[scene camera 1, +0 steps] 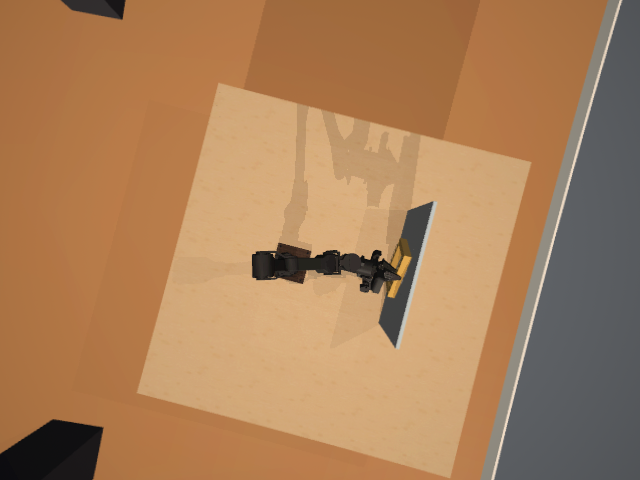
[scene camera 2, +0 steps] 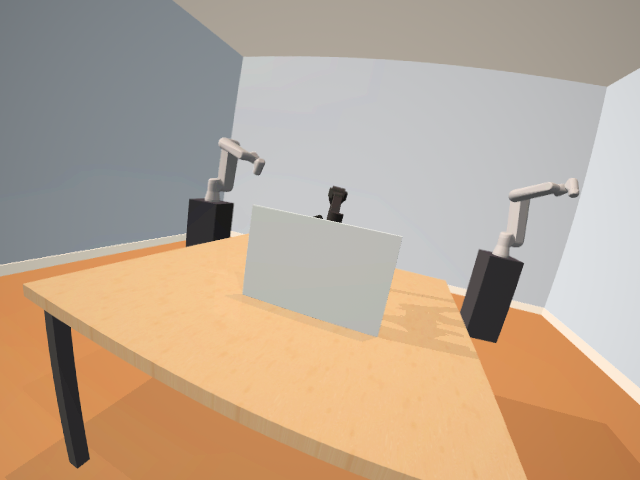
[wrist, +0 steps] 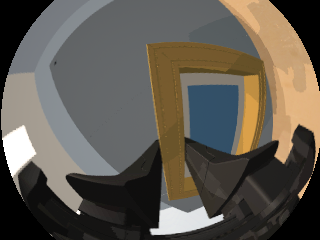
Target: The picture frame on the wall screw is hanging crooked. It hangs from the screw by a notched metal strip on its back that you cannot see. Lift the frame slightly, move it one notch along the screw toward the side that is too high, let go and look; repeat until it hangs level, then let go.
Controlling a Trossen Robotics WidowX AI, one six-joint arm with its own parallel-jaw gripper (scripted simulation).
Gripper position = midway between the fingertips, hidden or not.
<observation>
In view: the gripper (scene camera 1: pixel 400 276), a picture frame (scene camera 1: pixel 401 258) and a wall panel (scene camera 2: pixel 338 273).
The picture frame also shows in the wrist view (wrist: pixel 215 95). The gripper shows as well in the wrist view (wrist: pixel 170 142). The wall panel also shows in scene camera 1 (scene camera 1: pixel 418 221) and in the wrist view (wrist: pixel 101 72). Scene camera 2 does not show the picture frame, which is hidden by the wall panel.
</observation>
